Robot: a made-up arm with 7 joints.
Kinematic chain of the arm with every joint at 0, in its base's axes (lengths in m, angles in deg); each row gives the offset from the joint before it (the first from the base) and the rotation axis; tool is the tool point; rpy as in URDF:
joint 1: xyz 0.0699 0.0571 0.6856 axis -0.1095 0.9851 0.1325
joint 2: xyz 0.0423 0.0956 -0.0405 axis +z
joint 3: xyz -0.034 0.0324 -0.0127 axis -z
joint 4: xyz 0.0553 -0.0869 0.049 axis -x
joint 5: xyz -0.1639 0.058 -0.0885 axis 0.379 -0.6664 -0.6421
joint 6: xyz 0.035 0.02 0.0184 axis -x
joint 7: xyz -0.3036 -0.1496 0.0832 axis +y
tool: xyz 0.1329 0.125 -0.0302 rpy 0.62 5 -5.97
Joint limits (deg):
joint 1: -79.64..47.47
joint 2: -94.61..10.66
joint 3: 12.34..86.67
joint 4: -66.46..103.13
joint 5: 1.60..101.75
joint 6: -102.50..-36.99
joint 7: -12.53..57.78
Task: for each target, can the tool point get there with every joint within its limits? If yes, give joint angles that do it. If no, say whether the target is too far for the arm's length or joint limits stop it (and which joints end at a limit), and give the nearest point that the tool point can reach.
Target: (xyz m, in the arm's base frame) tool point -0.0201 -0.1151 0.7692
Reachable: no: joint limits stop it (at a limit: joint 1, joint 2, joint 3, joint 4, joint 6, joint 7) | nearest point -0.0852 -0.1474 0.7632 | short by 0.073 m
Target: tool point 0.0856 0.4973 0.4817
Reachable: yes | joints 7.09 -71.71 22.69 27.48 15.38 -47.98 51.92
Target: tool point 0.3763 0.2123 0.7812
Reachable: yes | joints -52.21 -81.45 41.52 7.92 80.74 -71.53 35.90
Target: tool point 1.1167 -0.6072 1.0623
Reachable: no: too far | nearest point 0.4168 0.0134 0.8436 | short by 0.961 m
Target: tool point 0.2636 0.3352 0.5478
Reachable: yes | joints -65.26 -30.80 39.27 37.07 82.02 -90.64 -1.67
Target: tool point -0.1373 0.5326 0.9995
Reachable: no: joint limits stop it (at a limit: joint 1, joint 4, joint 6, joint 7) | nearest point -0.0367 0.4378 0.9289 | short by 0.155 m
